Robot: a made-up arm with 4 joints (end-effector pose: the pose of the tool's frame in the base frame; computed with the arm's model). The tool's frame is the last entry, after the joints. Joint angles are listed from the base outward.
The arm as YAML. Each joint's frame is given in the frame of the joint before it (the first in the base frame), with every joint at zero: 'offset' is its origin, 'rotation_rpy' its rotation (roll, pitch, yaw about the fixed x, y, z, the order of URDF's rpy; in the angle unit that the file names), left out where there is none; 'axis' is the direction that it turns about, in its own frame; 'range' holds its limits. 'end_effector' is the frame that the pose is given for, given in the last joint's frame.
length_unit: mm
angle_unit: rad
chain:
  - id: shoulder
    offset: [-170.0, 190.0, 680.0]
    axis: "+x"
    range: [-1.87, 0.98]
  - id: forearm
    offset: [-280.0, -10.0, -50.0]
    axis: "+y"
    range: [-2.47, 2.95]
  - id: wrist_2
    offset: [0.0, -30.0, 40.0]
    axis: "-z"
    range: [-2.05, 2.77]
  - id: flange
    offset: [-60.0, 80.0, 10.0]
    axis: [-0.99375, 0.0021, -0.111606]
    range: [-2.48, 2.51]
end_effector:
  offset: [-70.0, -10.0, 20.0]
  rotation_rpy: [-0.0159, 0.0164, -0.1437]
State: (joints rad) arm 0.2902 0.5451 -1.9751 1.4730
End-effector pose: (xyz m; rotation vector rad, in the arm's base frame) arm -0.4621 -0.0078 0.6438 -0.1898 -1.1384 1.2126
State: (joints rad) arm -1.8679 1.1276 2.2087 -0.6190
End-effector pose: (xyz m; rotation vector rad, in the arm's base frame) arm -0.3445 0.0526 0.6905 -1.7902 -2.0383 -1.5189
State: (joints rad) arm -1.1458 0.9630 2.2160 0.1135
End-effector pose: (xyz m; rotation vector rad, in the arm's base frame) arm -0.3137 0.0873 0.6117 -1.6926 -0.7765 -2.5008
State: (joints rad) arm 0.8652 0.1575 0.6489 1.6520
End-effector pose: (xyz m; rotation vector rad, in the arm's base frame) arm -0.4778 0.2661 0.7776 -0.9083 0.7116 -0.3382
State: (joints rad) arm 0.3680 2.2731 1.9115 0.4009
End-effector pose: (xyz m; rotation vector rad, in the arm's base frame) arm -0.4730 0.3094 0.5243 -2.2263 1.5218 -0.4171
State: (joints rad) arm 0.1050 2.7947 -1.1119 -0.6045
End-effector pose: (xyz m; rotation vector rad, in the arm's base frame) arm -0.3289 0.0673 0.5973 -1.5380 -2.5903 0.2997
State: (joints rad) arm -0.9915 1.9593 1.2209 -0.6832
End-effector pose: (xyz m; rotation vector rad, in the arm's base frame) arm -0.3996 0.1788 0.5536 -1.3973 0.5552 -1.9269
